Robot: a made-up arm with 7 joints.
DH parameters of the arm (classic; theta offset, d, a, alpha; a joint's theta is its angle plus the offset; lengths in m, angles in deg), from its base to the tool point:
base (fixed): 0 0 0 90
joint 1: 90 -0.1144 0 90
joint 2: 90 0 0 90
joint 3: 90 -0.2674 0 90
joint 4: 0 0 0 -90
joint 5: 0 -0.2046 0 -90
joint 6: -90 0 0 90
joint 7: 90 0 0 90
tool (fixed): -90 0 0 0
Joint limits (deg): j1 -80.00..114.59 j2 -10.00..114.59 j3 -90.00..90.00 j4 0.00..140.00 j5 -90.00..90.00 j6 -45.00..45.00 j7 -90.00..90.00
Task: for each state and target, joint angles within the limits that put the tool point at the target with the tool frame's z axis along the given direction. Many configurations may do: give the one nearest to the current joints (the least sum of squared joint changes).
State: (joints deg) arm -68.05 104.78 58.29 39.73 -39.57 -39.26 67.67
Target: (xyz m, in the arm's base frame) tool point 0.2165 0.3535 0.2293 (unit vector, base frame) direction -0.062 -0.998 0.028
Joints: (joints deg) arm -39.10 114.59 82.85 66.71 -83.63 -39.01 89.63
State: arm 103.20 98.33 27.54 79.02 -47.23 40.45 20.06
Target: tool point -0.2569 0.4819 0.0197 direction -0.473 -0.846 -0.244
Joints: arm 108.77 114.01 33.43 36.39 -28.38 45.00 71.94
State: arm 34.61 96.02 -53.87 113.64 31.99 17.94 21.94
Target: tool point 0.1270 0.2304 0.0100 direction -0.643 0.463 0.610
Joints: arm 44.11 93.43 -41.89 139.88 30.05 28.08 27.85
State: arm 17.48 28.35 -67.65 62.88 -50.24 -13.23 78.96
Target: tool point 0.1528 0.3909 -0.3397 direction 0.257 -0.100 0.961
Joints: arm 16.46 43.75 -47.81 21.46 -33.80 -19.10 46.77
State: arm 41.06 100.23 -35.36 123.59 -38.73 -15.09 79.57
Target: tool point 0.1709 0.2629 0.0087 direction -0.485 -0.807 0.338
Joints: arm -8.46 108.92 -5.53 124.53 -63.87 -12.80 84.69
